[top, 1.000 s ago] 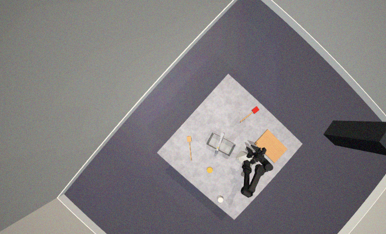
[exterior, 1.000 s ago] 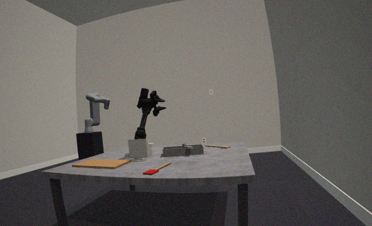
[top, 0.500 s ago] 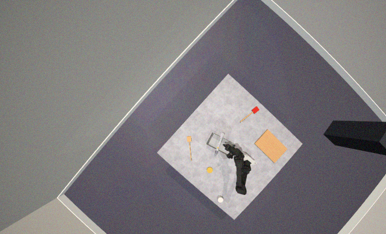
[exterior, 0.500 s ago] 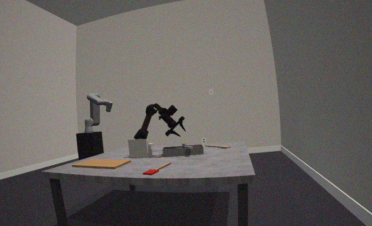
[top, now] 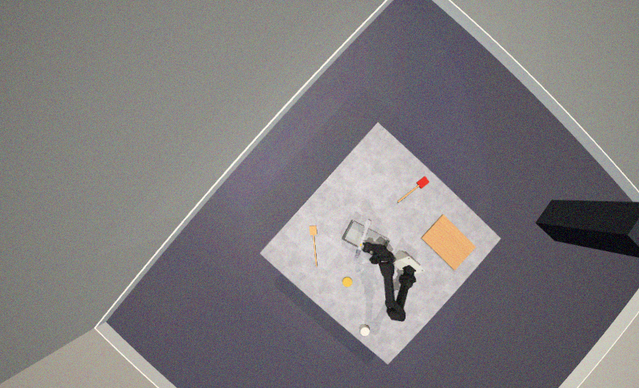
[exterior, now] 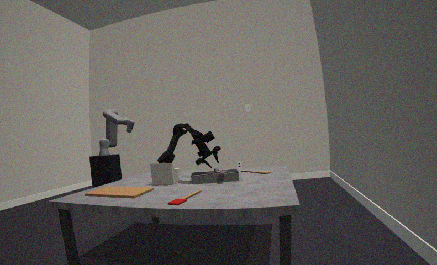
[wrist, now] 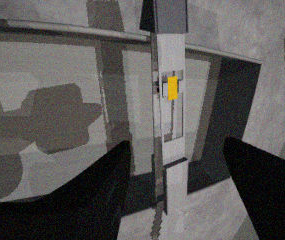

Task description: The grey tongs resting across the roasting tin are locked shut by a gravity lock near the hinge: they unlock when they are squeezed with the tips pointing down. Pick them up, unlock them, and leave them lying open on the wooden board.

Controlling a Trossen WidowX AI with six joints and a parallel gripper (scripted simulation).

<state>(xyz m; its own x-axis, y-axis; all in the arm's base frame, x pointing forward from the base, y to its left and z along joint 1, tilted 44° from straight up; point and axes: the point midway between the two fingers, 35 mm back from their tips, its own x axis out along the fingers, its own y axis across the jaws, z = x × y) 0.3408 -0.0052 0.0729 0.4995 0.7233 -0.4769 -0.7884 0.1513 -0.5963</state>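
The yellow lock piece is 30 mm to the left of my gripper tip, 30 mm below it and 10 mm ahead of it. The rest, counted from my gripper tip: roasting tin (70 mm below, 20 mm to the right); then yellow disc (310 mm to the left, 110 mm behind, 90 mm below); then red spatula (540 mm to the right, 90 mm below, 60 mm behind).
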